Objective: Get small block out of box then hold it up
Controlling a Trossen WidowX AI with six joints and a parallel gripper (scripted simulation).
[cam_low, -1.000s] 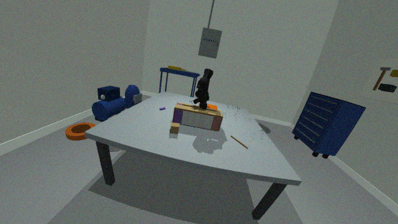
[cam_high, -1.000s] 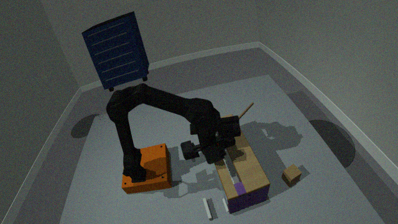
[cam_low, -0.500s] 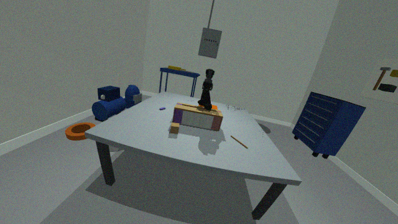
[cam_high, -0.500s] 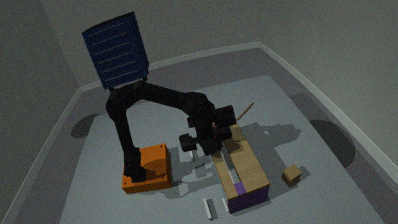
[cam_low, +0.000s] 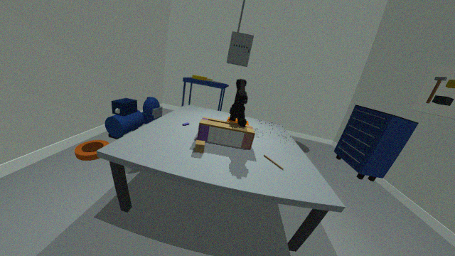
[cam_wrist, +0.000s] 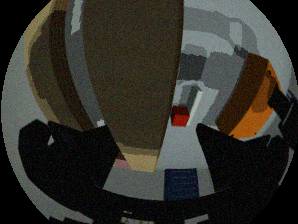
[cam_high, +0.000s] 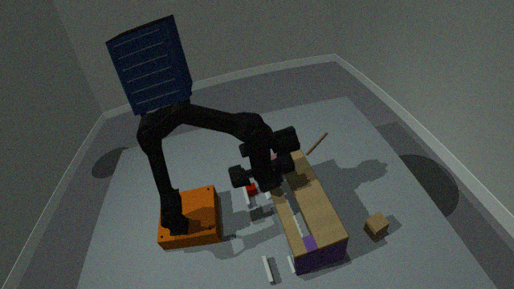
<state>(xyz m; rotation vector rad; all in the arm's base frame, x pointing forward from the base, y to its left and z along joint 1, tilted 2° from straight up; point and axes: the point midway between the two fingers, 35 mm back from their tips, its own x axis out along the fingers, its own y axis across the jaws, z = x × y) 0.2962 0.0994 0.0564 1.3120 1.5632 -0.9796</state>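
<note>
Now: the red block 30 mm behind my gripper tip, 40 mm to the left of it and 70 mm below it. Round my gripper tip: thin wooden stick: 240 mm ahead, 240 mm to the left, 90 mm below; then box: 50 mm ahead, 120 mm to the right, 30 mm below; then tan cube: 310 mm ahead, 230 mm to the right, 60 mm below.
</note>
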